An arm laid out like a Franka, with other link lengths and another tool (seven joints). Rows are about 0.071 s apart.
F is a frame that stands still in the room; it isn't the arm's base.
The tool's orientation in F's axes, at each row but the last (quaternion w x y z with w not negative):
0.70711, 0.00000, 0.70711, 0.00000
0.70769, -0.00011, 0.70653, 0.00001
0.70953, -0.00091, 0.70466, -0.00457
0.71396, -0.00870, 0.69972, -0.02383
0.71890, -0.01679, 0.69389, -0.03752
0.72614, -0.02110, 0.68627, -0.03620
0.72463, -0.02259, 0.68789, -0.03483
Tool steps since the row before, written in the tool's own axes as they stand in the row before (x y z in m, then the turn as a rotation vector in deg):
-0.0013, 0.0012, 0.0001, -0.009, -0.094, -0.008
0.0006, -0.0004, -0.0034, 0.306, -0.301, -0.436
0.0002, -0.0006, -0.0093, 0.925, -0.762, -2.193
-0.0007, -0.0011, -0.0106, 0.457, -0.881, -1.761
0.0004, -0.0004, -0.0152, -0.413, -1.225, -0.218
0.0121, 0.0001, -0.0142, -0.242, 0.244, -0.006
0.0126, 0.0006, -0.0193, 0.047, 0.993, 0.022
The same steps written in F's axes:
0.0001, 0.0012, 0.0013, -0.008, -0.094, 0.009
-0.0034, -0.0004, -0.0006, -0.435, -0.301, -0.307
-0.0093, -0.0006, -0.0003, -2.191, -0.758, -0.934
-0.0106, -0.0008, 0.0005, -1.771, -0.864, -0.452
-0.0152, 0.0000, -0.0009, -0.269, -1.183, 0.497
-0.0135, -0.0006, -0.0129, -0.014, 0.263, 0.221
-0.0186, -0.0001, -0.0136, 0.044, 0.985, -0.126

